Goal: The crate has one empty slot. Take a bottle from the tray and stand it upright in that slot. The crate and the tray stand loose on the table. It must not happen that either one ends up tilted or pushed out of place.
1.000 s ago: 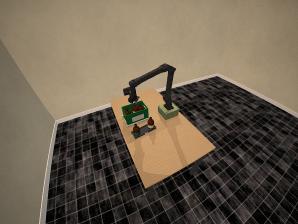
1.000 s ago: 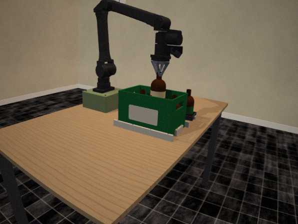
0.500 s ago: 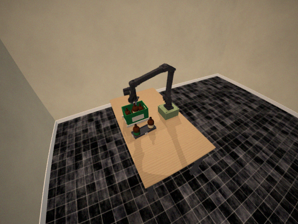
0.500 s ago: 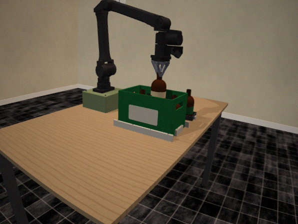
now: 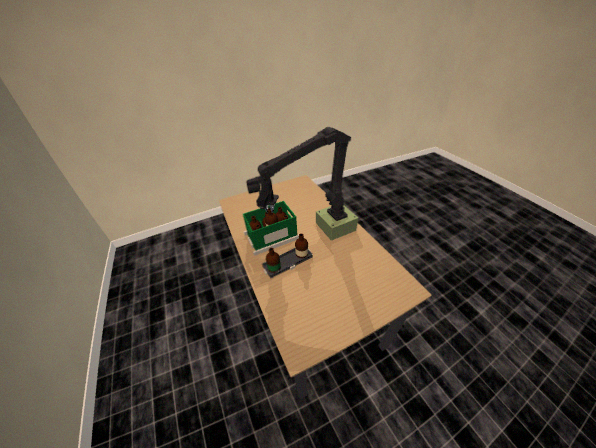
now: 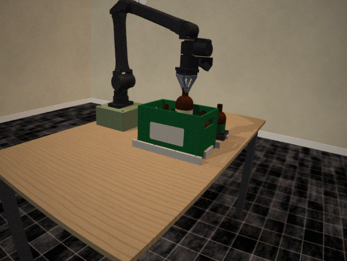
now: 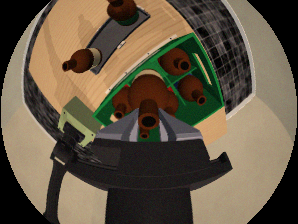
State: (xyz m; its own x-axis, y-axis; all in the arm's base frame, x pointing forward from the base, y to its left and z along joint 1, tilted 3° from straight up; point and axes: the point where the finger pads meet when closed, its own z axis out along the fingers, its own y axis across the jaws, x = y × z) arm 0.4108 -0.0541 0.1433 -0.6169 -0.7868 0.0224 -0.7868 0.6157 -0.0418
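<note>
My hand is 6 cm above the brown bottle. Also, from my hand: green crate (4 cm to the right, 15 cm below); then dark tray (1 cm behind, 19 cm to the left, 22 cm below).
</note>
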